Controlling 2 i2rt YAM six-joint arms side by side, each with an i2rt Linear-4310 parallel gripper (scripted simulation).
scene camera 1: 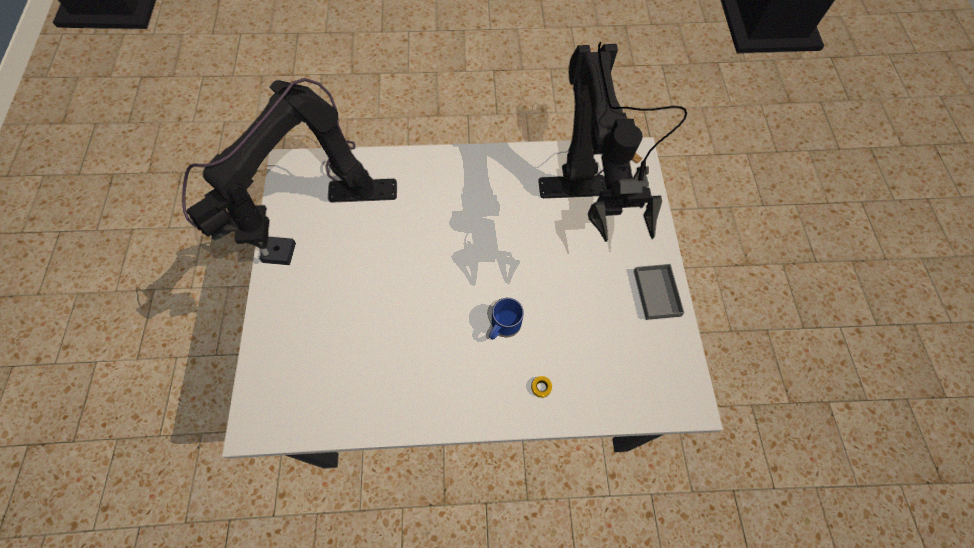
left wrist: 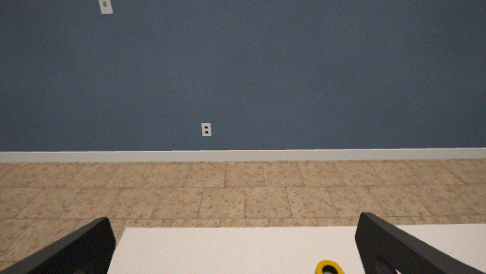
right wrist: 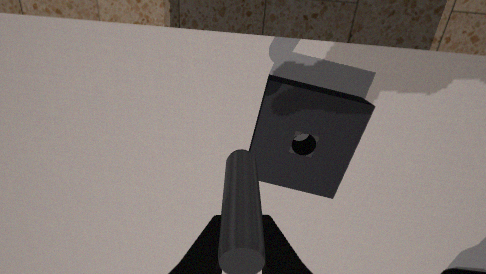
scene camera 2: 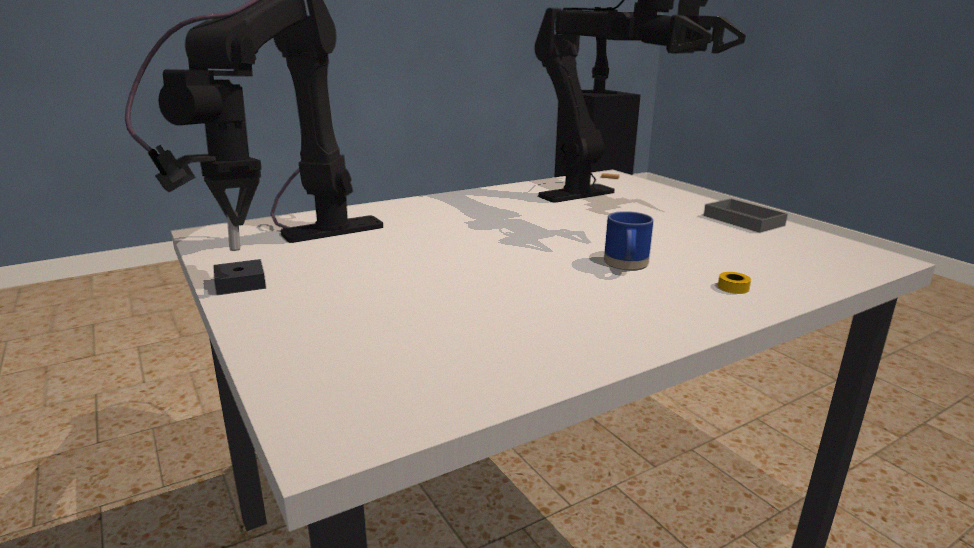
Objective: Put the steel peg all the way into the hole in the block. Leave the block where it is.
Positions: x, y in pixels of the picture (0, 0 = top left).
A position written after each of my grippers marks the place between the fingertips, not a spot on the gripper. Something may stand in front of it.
My left gripper shows in scene camera 1 (629, 239), in the left wrist view (235, 227) and in scene camera 2 (728, 38); in the right wrist view it is out of frame. My right gripper shows in scene camera 1 (263, 245), in the right wrist view (242, 226) and in scene camera 2 (236, 224); in the left wrist view it is out of frame. A dark block shows in scene camera 1 (280, 249), in the right wrist view and in scene camera 2; in the left wrist view it is out of frame. A grey tray shows in scene camera 1 and in scene camera 2; in the left wrist view it is out of frame, in the right wrist view it is out of frame. One and the same spot on the grey tray: (scene camera 2: 749, 216) is (scene camera 1: 646, 305). One and the same spot on the dark block: (right wrist: 335, 121) is (scene camera 2: 223, 267).
